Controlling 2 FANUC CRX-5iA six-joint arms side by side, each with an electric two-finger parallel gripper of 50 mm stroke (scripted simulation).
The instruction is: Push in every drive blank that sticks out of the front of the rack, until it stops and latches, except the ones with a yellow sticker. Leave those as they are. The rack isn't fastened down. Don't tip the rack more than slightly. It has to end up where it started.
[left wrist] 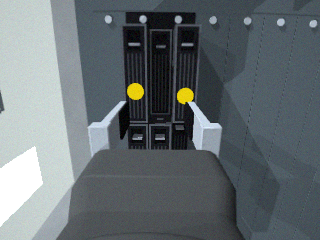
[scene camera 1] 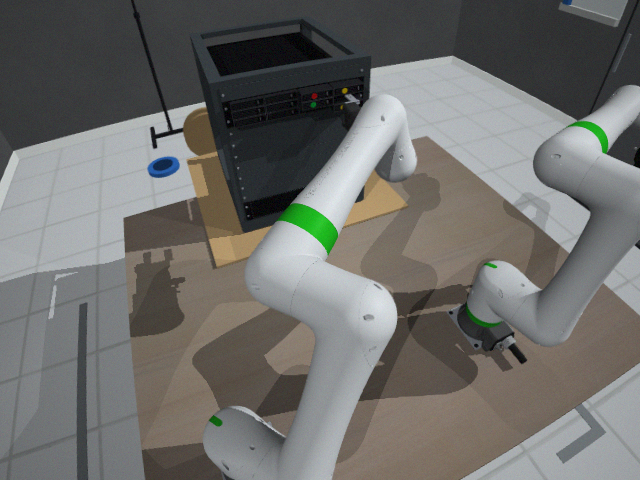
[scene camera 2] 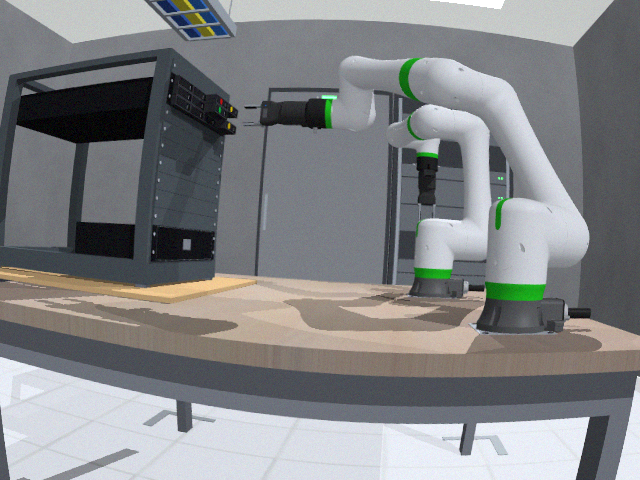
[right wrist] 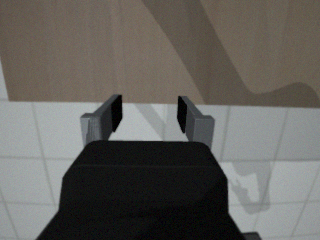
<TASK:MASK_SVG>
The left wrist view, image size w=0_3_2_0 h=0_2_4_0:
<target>dark rack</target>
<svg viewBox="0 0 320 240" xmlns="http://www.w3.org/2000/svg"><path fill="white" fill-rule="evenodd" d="M189 139L189 150L196 150L193 140ZM126 134L123 140L119 141L116 149L127 149ZM74 0L88 127L92 122L101 122L120 101L124 101L120 24L146 23L149 36L150 29L172 29L173 32L175 24L202 24L197 106L210 123L218 123L223 128L219 161L236 189L237 227L245 240L320 240L320 0Z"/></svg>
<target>yellow-stickered blank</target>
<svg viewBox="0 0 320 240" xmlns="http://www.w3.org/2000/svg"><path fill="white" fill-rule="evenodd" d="M202 24L175 24L172 32L170 99L172 123L184 123L185 102L197 104Z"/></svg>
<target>yellow-stickered blank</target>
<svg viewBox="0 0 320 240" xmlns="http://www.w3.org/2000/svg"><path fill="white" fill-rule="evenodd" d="M120 24L124 101L129 101L130 123L148 123L150 113L150 36L147 24Z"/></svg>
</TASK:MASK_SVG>
